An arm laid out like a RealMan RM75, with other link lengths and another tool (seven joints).
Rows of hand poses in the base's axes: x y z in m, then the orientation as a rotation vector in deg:
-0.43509, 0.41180, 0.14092, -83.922, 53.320, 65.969
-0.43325, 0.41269, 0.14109, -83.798, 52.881, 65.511
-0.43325, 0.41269, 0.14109, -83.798, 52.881, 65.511
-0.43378, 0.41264, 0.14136, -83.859, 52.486, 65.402
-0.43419, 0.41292, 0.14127, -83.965, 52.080, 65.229
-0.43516, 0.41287, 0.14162, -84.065, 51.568, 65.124
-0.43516, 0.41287, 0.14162, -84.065, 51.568, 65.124
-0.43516, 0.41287, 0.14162, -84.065, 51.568, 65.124
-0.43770, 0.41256, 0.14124, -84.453, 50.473, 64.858
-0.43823, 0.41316, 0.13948, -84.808, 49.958, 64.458
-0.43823, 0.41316, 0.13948, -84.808, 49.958, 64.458
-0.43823, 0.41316, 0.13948, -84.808, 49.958, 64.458
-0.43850, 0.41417, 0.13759, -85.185, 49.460, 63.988
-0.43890, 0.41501, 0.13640, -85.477, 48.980, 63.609
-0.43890, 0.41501, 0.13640, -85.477, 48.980, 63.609
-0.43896, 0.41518, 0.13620, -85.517, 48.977, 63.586
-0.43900, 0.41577, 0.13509, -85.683, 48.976, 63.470
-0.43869, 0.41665, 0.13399, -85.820, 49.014, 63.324
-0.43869, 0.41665, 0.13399, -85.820, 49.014, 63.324
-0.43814, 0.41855, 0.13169, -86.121, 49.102, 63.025
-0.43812, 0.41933, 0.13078, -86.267, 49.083, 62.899
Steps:
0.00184, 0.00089, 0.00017, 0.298, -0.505, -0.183
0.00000, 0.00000, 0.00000, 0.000, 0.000, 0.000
-0.00053, -0.00005, 0.00027, 0.174, -0.296, 0.111
-0.00041, 0.00028, -0.00009, 0.141, -0.352, 0.102
-0.00097, -0.00005, 0.00035, 0.212, -0.364, 0.179
0.00000, 0.00000, 0.00000, 0.000, 0.000, 0.000
0.00000, 0.00000, 0.00000, 0.000, 0.000, 0.000
-0.00254, -0.00031, -0.00038, 0.322, -0.842, 0.456
-0.00053, 0.00060, -0.00176, 0.002, -0.611, 0.142
0.00000, 0.00000, 0.00000, 0.000, 0.000, 0.000
0.00000, 0.00000, 0.00000, 0.000, 0.000, 0.000
-0.00027, 0.00101, -0.00189, -0.031, -0.651, 0.107
-0.00040, 0.00084, -0.00119, 0.026, -0.564, 0.112
0.00000, 0.00000, 0.00000, 0.000, 0.000, 0.000
-0.00006, 0.00017, -0.00020, -0.029, -0.025, 0.008
-0.00004, 0.00059, -0.00111, -0.130, -0.111, 0.017
0.00031, 0.00088, -0.00110, -0.133, -0.104, -0.031
0.00000, 0.00000, 0.00000, 0.000, 0.000, 0.000
0.00055, 0.00190, -0.00230, -0.293, -0.211, -0.056
0.00002, 0.00078, -0.00091, -0.107, -0.122, 0.009

